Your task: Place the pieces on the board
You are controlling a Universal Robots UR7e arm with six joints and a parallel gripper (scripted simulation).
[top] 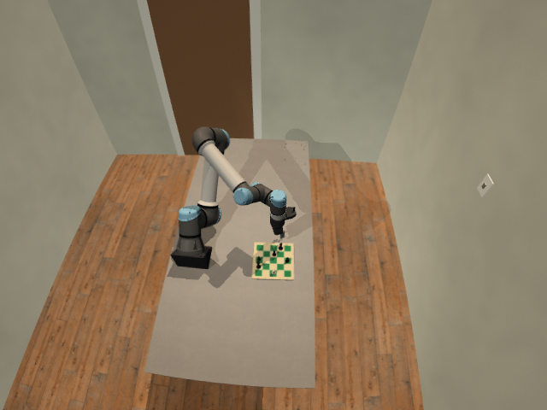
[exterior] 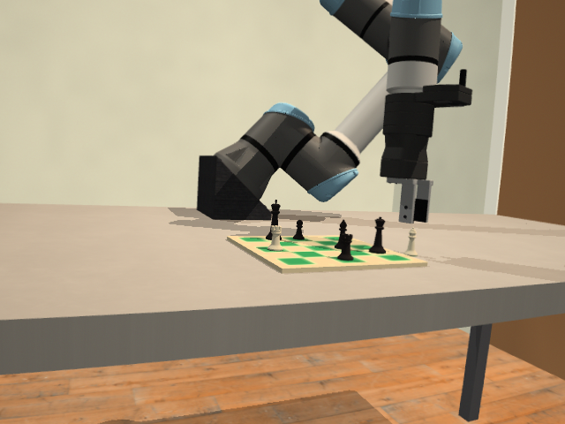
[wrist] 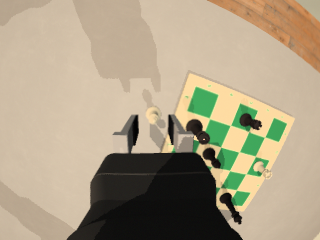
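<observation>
Now: hand 110 mm past the black king, 180 mm to the left of it and 30 mm above it. Round my hand: chessboard (40 mm behind, 140 mm to the right, 70 mm below); black queen (60 mm to the right, 40 mm below); black pawn (120 mm behind, 140 mm to the right, 50 mm below).
</observation>
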